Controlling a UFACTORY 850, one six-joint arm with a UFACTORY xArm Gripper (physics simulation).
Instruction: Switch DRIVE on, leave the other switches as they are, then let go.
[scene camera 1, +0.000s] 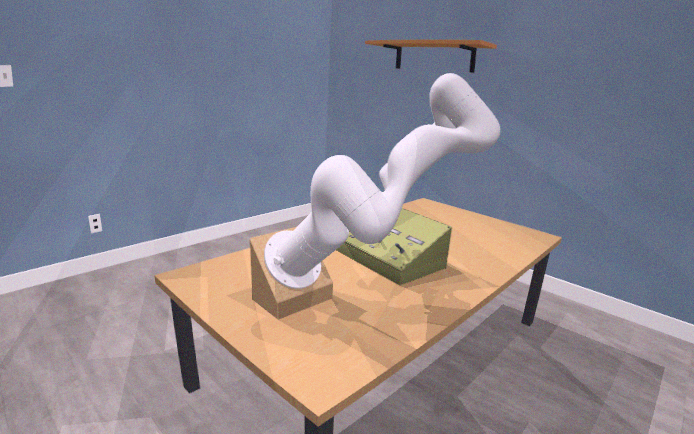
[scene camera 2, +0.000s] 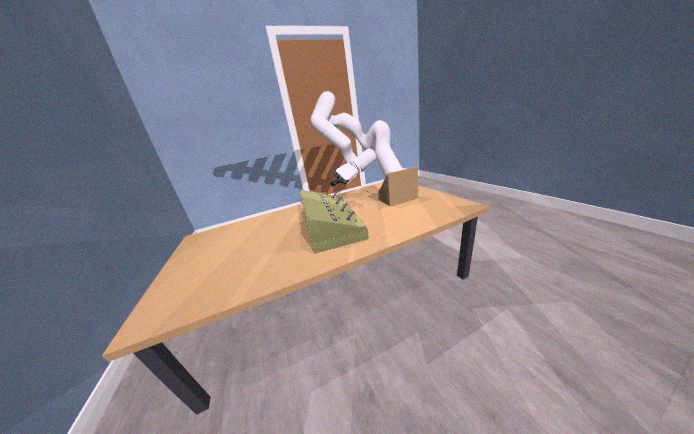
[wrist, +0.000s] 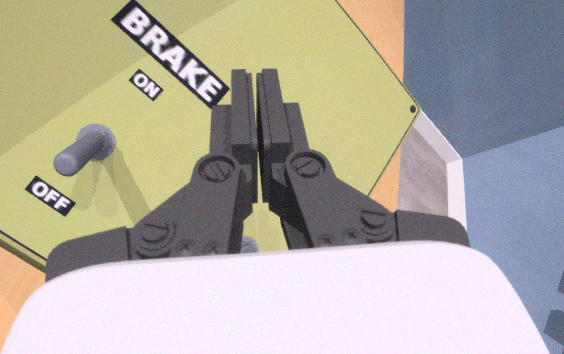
Note:
In view: my gripper (wrist: 253, 101) and a brake switch lever (wrist: 71, 160).

